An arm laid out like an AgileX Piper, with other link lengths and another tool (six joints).
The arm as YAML. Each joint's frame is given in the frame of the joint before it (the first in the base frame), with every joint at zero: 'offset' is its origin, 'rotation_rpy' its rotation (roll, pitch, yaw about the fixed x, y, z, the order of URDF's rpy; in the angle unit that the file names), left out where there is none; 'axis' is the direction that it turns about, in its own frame. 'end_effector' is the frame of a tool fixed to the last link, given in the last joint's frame.
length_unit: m
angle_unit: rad
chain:
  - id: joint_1
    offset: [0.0, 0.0, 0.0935]
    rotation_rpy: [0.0, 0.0, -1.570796]
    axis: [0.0, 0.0, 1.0]
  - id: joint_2
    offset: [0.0, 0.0, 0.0]
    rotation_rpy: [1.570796, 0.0, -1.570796]
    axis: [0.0, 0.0, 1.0]
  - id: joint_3
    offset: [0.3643, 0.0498, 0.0]
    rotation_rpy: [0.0, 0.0, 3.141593]
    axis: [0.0, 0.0, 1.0]
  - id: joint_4
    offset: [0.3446, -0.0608, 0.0]
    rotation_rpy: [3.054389, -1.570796, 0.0]
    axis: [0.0, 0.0, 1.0]
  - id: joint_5
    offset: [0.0, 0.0, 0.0]
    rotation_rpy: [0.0, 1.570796, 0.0]
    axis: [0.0, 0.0, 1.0]
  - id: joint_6
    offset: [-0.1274, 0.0, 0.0]
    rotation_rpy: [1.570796, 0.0, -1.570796]
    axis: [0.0, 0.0, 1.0]
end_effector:
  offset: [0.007, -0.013, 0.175]
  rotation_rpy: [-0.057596, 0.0, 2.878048]
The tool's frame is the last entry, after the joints.
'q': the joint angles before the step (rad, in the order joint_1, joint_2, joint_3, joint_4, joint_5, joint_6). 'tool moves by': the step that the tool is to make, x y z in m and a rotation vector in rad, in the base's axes. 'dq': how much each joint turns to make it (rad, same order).
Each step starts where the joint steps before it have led.
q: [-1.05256, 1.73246, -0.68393, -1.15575, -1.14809, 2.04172]
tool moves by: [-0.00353, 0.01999, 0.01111, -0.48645, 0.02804, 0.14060]
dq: [0.00104, -0.05609, 0.00001, -0.10300, -0.00397, -0.41121]
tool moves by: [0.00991, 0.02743, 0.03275, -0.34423, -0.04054, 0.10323]
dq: [0.04821, -0.07588, -0.00001, -0.02348, -0.00101, -0.27427]
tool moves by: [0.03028, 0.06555, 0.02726, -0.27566, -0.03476, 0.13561]
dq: [0.15839, -0.08114, 0.00000, 0.00760, 0.06264, -0.20603]
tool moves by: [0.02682, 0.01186, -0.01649, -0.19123, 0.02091, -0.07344]
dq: [0.16551, -0.02032, 0.04026, 0.20931, 0.20446, -0.28091]
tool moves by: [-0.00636, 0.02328, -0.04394, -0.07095, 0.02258, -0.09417]
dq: [0.15617, 0.00000, 0.14749, 0.37711, 0.06245, -0.35862]
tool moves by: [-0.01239, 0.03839, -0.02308, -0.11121, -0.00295, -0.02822]
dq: [0.18099, 0.00001, 0.12309, 0.34740, -0.05188, -0.34500]
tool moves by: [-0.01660, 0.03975, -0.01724, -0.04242, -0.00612, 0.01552]
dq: [0.14923, 0.01320, 0.09450, 0.19442, -0.09789, -0.15491]
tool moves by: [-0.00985, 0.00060, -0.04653, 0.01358, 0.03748, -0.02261]
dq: [0.02586, 0.14676, 0.04385, 0.06352, -0.14919, -0.03069]
